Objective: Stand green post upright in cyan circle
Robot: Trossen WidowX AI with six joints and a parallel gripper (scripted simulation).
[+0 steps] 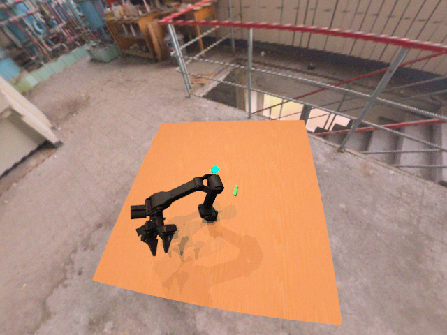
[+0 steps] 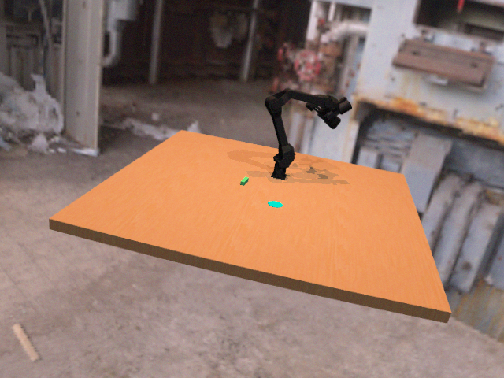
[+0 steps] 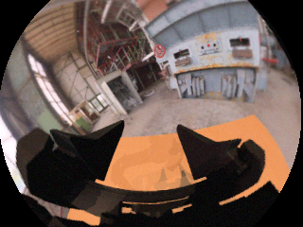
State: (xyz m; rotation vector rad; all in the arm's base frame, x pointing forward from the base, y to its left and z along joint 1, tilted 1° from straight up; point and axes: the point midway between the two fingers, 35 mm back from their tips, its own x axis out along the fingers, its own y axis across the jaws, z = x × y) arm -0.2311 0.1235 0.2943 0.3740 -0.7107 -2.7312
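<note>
My gripper tip is now 44 cm short of the green post, 24 cm to the left of it and 28 cm above it. Also, from my gripper tip: cyan circle (60 cm ahead, 8 cm to the right, 29 cm below).
</note>
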